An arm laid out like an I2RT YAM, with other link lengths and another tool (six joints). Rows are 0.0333 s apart.
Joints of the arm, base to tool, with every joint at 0 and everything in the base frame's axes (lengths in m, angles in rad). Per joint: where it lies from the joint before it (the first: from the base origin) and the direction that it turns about. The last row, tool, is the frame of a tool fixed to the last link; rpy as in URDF.
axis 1: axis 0 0 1 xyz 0.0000 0.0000 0.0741
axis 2: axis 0 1 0 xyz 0.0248 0.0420 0.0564
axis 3: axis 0 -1 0 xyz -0.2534 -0.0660 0.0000
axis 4: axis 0 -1 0 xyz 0.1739 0.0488 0.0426
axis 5: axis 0 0 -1 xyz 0.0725 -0.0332 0.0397
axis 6: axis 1 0 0 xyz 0.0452 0.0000 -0.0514
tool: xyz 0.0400 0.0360 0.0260 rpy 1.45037 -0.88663 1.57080
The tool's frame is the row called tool.
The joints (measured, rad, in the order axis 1, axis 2, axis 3, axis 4, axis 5, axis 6), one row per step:
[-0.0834, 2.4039, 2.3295, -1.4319, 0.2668, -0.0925]
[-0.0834, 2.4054, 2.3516, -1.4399, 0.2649, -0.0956]
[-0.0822, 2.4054, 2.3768, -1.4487, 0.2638, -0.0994]
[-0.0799, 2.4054, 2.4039, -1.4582, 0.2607, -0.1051]
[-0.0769, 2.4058, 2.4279, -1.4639, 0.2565, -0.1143]
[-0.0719, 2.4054, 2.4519, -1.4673, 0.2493, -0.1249]
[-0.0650, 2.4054, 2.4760, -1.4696, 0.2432, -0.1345]
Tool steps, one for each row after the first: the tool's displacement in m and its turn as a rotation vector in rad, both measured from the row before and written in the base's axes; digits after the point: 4 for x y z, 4 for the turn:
[0.0016, 0.0001, 0.0036, 0.0007, -0.0119, 0.0031]
[0.0017, 0.0005, 0.0048, -0.0005, -0.0154, 0.0049]
[0.0017, 0.0012, 0.0052, 0.0012, -0.0163, 0.0081]
[0.0017, 0.0017, 0.0045, 0.0019, -0.0157, 0.0123]
[0.0019, 0.0028, 0.0050, 0.0043, -0.0187, 0.0162]
[0.0020, 0.0035, 0.0049, 0.0032, -0.0197, 0.0171]

